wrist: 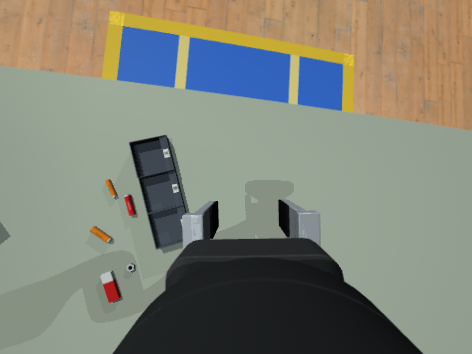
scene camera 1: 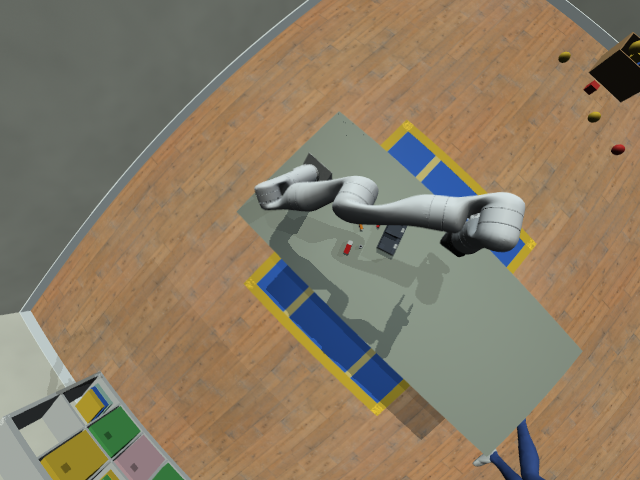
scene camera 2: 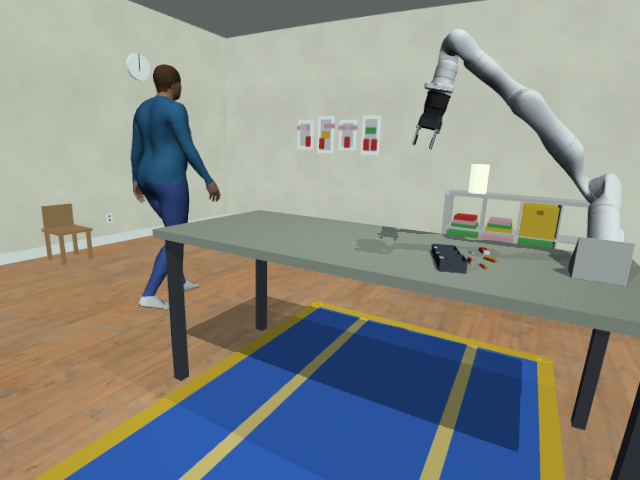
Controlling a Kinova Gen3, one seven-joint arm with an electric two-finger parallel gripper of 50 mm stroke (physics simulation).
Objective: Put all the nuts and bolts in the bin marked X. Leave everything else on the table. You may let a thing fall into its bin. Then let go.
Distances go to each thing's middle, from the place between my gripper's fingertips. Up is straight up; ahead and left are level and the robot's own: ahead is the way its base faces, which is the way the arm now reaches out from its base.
The dark three-compartment bin tray (scene camera 2: 447,257) is 370 mm below my hand, 120 mm behind it and 20 mm to the left of it.
